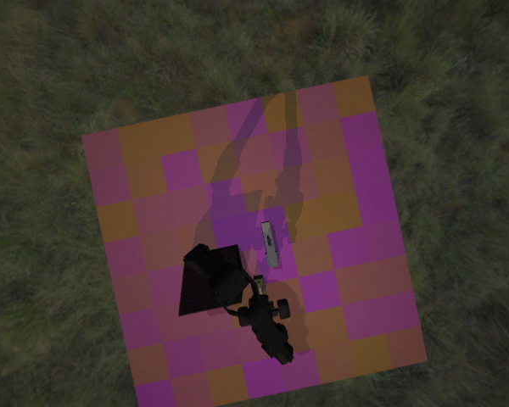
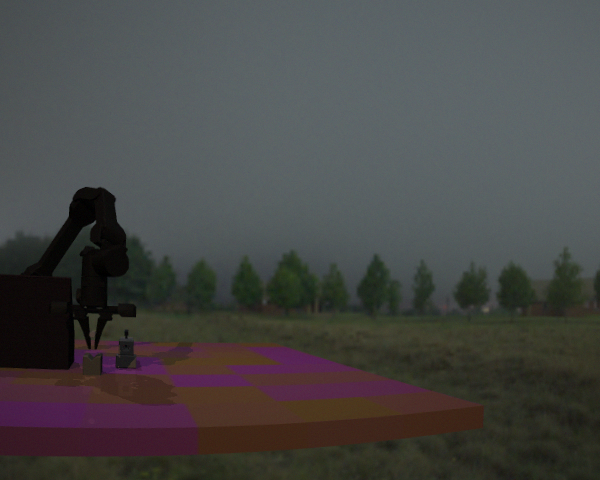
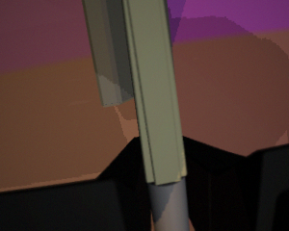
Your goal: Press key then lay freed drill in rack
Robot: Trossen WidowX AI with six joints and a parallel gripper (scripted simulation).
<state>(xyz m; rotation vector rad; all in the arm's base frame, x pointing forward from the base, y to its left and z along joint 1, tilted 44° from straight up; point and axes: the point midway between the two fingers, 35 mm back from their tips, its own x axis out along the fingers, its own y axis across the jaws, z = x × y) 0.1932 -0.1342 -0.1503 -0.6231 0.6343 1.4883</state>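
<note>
Right now the grey rack is 50 mm to the left of my gripper tip and 40 mm below it. Round my gripper tip: thin dark key 240 mm to the left, 70 mm ahead, 10 mm below; grey block 220 mm to the left, 70 mm ahead, 20 mm below; drill 40 mm to the left, 30 mm above.
</note>
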